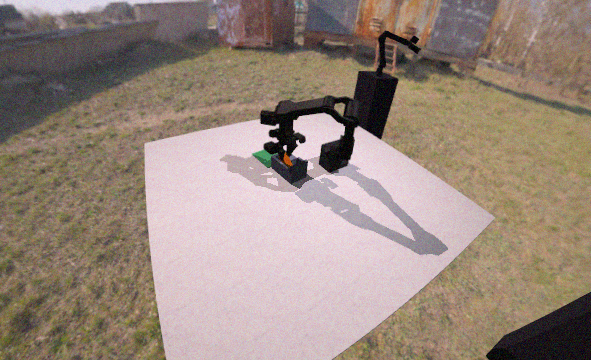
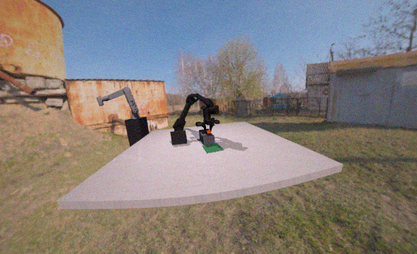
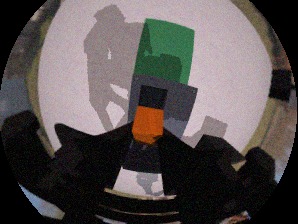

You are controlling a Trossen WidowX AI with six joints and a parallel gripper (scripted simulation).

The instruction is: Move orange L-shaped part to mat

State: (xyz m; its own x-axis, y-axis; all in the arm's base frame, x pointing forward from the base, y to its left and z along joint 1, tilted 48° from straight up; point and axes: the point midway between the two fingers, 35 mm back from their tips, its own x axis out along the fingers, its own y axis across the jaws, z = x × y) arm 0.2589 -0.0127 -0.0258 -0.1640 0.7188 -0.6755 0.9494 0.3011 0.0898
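Now: the green mat 14 cm to the right of my gripper tip, 9 cm below it and 2 cm ahead of it. The rest, counted from my gripper tip: orange L-shaped part (3 cm to the left, 3 cm below, 2 cm behind).
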